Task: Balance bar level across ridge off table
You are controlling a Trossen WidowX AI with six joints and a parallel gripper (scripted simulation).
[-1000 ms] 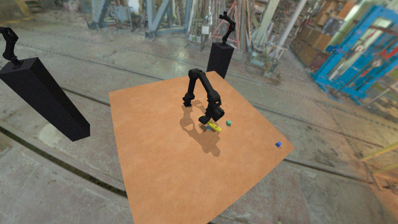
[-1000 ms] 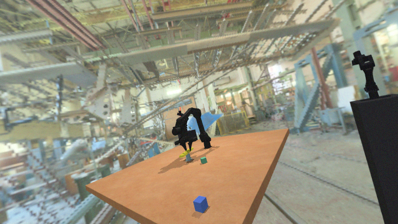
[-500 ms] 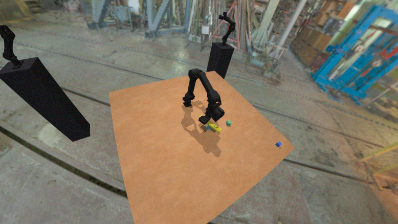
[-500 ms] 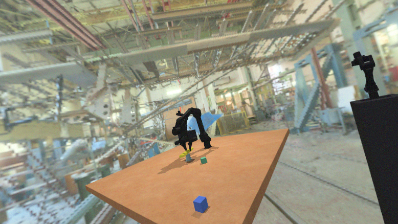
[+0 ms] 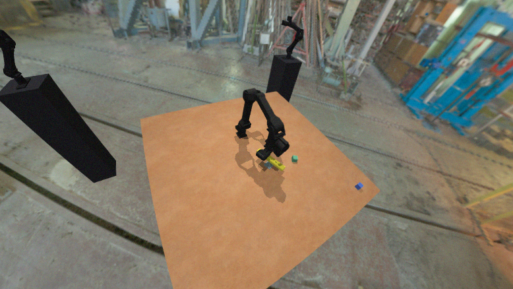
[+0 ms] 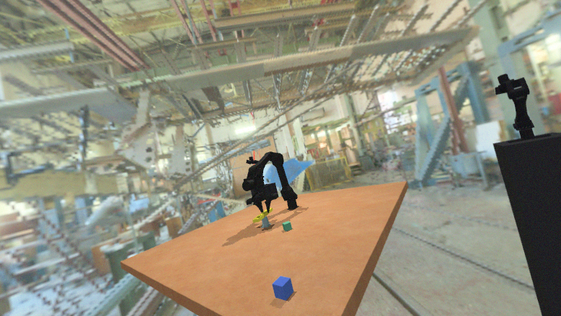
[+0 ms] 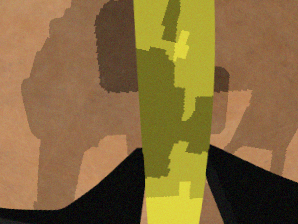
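The yellow bar is 30 mm ahead of my gripper tip and 10 mm to the left of it. The rest, counted from my gripper tip: blue cube: 450 mm ahead, 470 mm to the left, 50 mm below; green cube: 70 mm ahead, 200 mm to the left, 50 mm below.
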